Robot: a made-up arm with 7 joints. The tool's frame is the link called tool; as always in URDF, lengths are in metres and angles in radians. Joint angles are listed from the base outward.
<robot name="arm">
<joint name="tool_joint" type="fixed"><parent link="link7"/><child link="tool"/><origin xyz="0 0 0" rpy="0 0 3.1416"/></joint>
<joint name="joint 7" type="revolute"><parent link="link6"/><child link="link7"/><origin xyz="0.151 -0.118 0" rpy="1.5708 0 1.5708"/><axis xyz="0 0 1"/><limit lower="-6.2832" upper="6.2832"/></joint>
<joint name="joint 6" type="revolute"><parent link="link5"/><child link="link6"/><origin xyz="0 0 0" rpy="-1.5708 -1.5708 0"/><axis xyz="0 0 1"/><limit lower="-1.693" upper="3.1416"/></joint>
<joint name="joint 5" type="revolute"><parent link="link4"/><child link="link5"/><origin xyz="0.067 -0.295 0" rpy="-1.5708 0 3.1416"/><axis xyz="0 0 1"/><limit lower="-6.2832" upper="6.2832"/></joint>
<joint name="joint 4" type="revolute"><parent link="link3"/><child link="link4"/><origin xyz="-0.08 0 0" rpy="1.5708 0 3.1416"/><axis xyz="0 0 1"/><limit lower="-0.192" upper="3.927"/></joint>
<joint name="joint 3" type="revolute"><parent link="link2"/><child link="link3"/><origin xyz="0 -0.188 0" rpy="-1.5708 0 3.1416"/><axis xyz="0 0 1"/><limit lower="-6.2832" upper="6.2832"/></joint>
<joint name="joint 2" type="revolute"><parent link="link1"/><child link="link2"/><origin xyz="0 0 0" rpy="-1.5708 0 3.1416"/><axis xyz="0 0 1"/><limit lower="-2.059" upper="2.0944"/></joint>
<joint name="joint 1" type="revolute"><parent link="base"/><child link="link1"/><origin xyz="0 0 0.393" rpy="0 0 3.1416"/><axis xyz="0 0 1"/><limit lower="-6.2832" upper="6.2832"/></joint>
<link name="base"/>
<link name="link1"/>
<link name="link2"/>
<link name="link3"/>
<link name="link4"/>
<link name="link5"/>
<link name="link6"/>
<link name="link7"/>
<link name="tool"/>
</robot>
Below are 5 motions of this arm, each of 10 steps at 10 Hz.
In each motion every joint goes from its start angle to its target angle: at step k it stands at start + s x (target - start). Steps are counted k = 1, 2, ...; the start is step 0. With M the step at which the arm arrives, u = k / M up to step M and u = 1 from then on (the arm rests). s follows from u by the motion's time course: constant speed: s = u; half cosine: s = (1 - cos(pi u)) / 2; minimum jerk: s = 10 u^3 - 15 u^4 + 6 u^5.
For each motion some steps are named. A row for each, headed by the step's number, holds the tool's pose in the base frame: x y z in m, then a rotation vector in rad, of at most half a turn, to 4 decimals.
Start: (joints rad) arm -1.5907 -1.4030 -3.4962 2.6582 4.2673 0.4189 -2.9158
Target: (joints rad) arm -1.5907 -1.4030 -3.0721 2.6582 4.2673 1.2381 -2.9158
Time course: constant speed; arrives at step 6
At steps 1, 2, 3, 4, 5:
1: 0.0668 0.6763 0.2550 -1.5456 0.0032 -0.8951
2: 0.0702 0.6804 0.2669 -1.4877 0.1274 -0.9319
3: 0.0749 0.6814 0.2782 -1.4329 0.2525 -0.9707
4: 0.0807 0.6793 0.2884 -1.3809 0.3782 -1.0119
5: 0.0871 0.6742 0.2972 -1.3315 0.5038 -1.0558

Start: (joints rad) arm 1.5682 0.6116 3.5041 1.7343 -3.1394 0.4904 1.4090
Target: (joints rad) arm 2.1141 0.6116 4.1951 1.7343 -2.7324 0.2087 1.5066
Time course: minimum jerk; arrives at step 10
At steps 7, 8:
7: 0.4520 0.1130 0.7784 0.4927 0.7499 1.2356
8: 0.4493 0.1753 0.7528 0.5155 0.8383 1.3636

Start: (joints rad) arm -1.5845 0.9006 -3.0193 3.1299 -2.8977 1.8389 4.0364
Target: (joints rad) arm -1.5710 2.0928 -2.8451 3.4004 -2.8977 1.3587 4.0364
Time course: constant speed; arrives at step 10
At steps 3, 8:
3: 0.0635 -0.5884 0.4108 2.6513 1.0527 0.5013
8: 0.0827 -0.4934 0.0544 -2.7162 -0.7976 -0.8643

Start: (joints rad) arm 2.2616 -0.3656 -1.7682 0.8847 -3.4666 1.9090 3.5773
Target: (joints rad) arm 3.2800 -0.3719 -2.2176 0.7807 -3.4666 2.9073 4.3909
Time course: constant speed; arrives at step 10
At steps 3, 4, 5, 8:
3: 0.3803 0.3062 0.5250 -0.1766 0.1179 -1.5629
4: 0.3544 0.3188 0.5272 -0.0921 0.1262 -1.4284
5: 0.3278 0.3288 0.5287 -0.0102 0.1319 -1.2923
8: 0.2463 0.3430 0.5291 0.2240 0.1351 -0.8782

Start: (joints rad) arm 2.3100 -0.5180 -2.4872 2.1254 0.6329 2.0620 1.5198
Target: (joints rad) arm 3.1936 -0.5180 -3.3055 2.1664 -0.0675 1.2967 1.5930
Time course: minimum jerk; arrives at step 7
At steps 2, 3, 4, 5, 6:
2: 0.5134 -0.0466 0.4930 -1.7818 1.8063 0.8983
3: 0.5438 -0.0561 0.4677 -1.8264 2.0296 0.6130
4: 0.5754 -0.0649 0.4646 -1.8990 2.1940 0.1783
5: 0.5987 -0.0629 0.4855 -1.9607 2.2244 -0.2491
6: 0.6094 -0.0558 0.5050 -1.9885 2.1944 -0.4942

